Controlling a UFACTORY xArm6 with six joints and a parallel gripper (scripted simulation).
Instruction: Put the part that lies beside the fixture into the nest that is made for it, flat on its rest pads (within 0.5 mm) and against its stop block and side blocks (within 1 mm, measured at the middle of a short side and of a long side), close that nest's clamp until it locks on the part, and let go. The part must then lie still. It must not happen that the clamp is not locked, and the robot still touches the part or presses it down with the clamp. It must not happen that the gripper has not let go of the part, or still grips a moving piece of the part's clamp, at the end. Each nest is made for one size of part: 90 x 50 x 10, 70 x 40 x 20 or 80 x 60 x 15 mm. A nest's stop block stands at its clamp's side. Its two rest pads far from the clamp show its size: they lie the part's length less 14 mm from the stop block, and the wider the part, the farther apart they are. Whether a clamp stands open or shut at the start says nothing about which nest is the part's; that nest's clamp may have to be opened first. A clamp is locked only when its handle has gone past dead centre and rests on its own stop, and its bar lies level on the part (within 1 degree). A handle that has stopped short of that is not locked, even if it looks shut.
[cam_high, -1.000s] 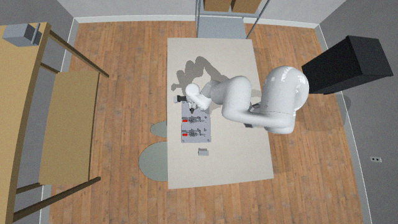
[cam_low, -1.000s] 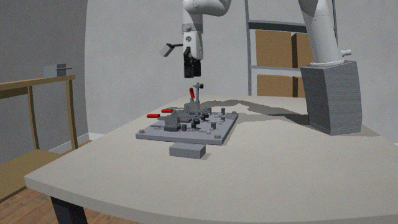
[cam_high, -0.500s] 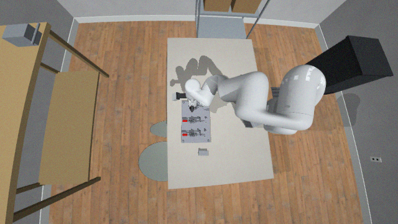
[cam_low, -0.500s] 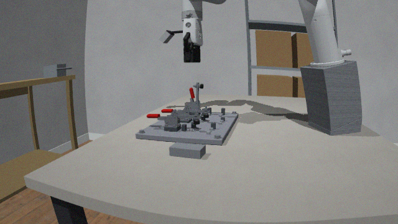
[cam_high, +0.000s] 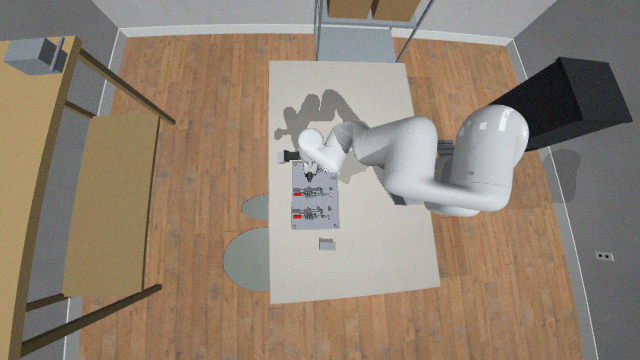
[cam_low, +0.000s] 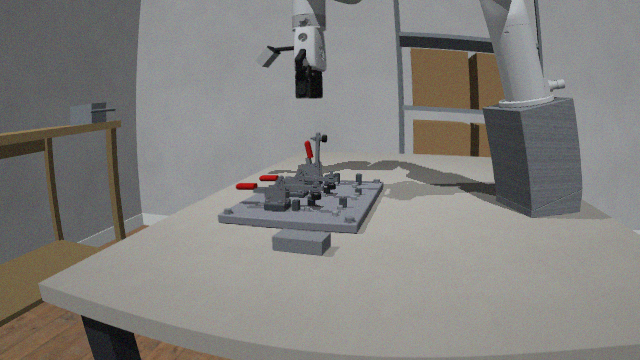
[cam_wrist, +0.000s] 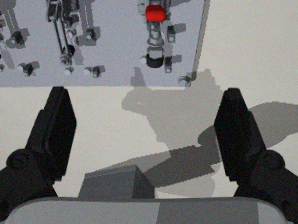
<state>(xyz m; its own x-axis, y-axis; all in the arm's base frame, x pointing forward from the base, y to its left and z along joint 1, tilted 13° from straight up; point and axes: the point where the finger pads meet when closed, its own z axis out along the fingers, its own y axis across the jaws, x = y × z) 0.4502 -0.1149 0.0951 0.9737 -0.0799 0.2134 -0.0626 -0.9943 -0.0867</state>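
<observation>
Now: hand 70 mm past the grey block part, 360 mm to the right of it and 200 mm above it. Also, from my hand: grey fixture plate (30 mm behind, 100 mm to the left, 210 mm below).
</observation>
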